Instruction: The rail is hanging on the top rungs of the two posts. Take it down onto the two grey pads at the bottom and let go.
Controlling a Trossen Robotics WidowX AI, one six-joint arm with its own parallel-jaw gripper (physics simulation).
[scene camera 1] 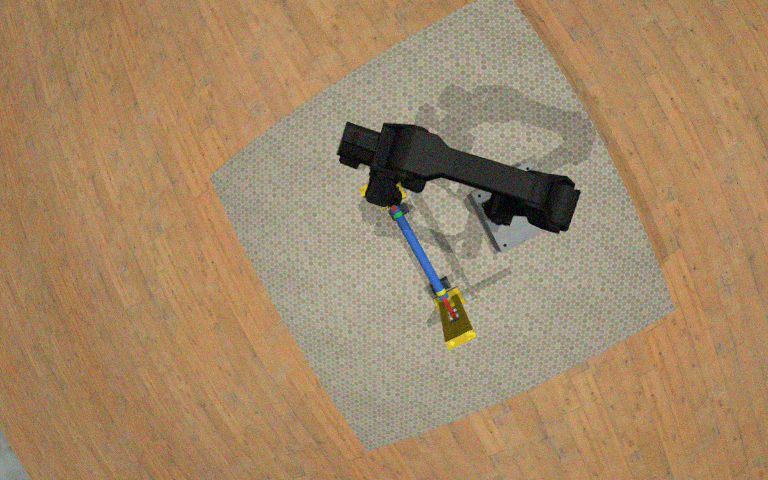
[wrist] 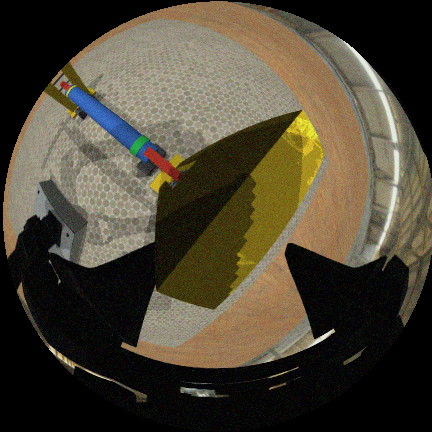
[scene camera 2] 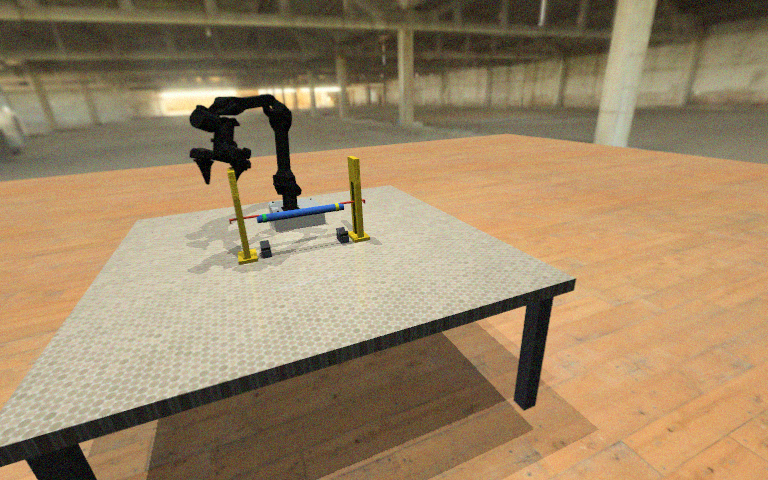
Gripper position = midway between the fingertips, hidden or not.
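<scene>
There's a yellow post [scene camera 2: 247, 255] that I can see, and also a yellow post [scene camera 2: 357, 235]. As for my gripper [scene camera 2: 220, 186], it's open with nothing in it, and you'd find it in scene camera 1 [scene camera 1: 378, 168] and in the wrist view [wrist: 227, 249] too.
</scene>
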